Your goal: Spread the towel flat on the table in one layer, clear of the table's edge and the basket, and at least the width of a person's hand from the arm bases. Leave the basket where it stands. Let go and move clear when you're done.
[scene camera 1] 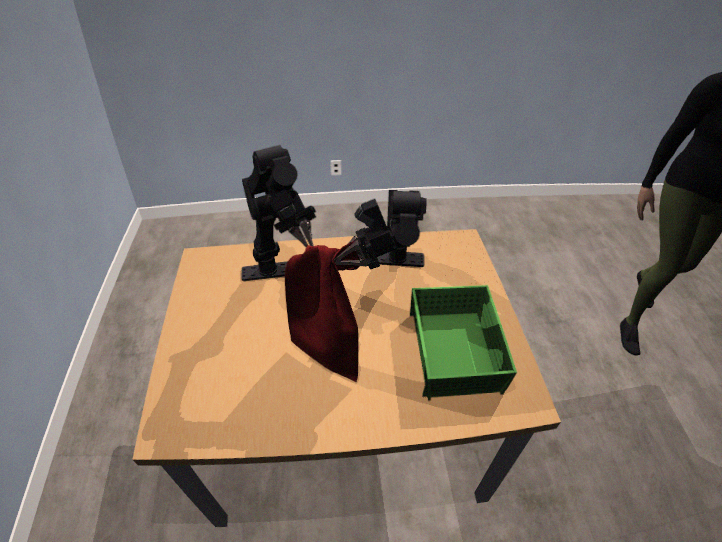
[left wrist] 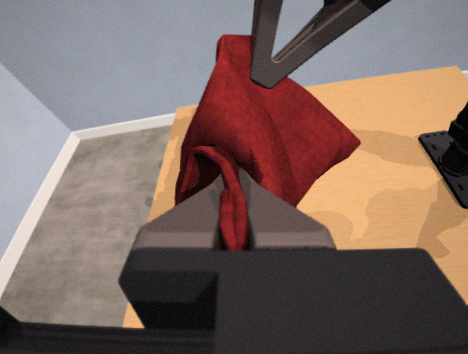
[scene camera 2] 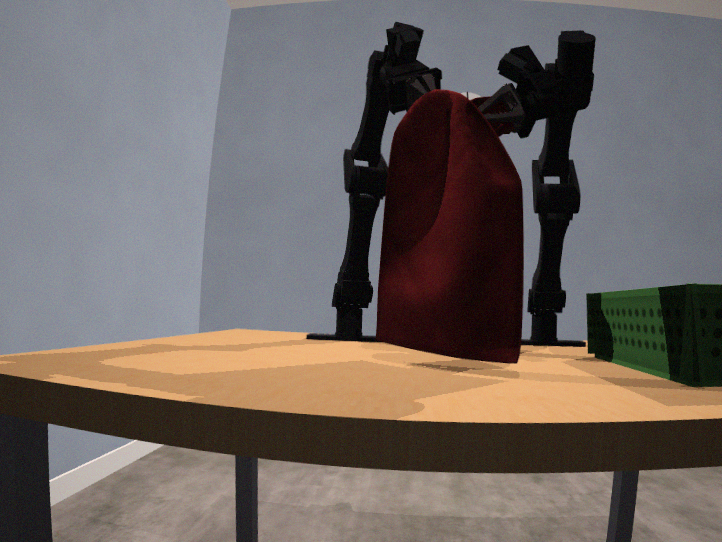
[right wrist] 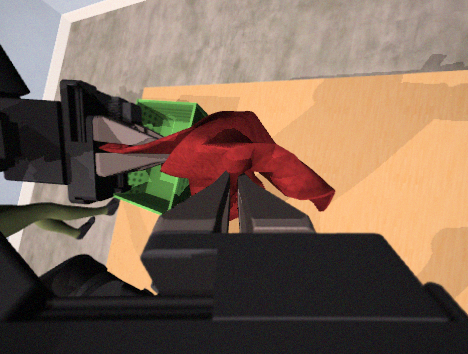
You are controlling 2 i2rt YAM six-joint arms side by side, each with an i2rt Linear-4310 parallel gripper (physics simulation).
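Observation:
The dark red towel (scene camera 1: 326, 315) (scene camera 2: 460, 250) (left wrist: 235, 110) (right wrist: 240, 145) hangs bunched from both grippers, high above the table, its lower edge over the middle of the table. My right gripper (scene camera 1: 310, 245) (right wrist: 233, 177) is shut on the towel at its top; the fingertips are partly hidden behind cloth in scene camera 2. My left gripper (scene camera 1: 335, 263) (scene camera 2: 480, 114) (left wrist: 234, 177) is shut on the towel close by, with a strip of cloth lying between its fingers. The green basket (scene camera 1: 460, 344) (scene camera 2: 635, 326) (right wrist: 172, 120) stands at the right of the table in scene camera 1.
The wooden table (scene camera 1: 233, 385) (scene camera 2: 291, 396) carries both arm bases (scene camera 1: 265, 272) (scene camera 1: 402, 259) near its back edge in scene camera 1. A person (scene camera 1: 688, 198) stands on the floor to the right, away from the table.

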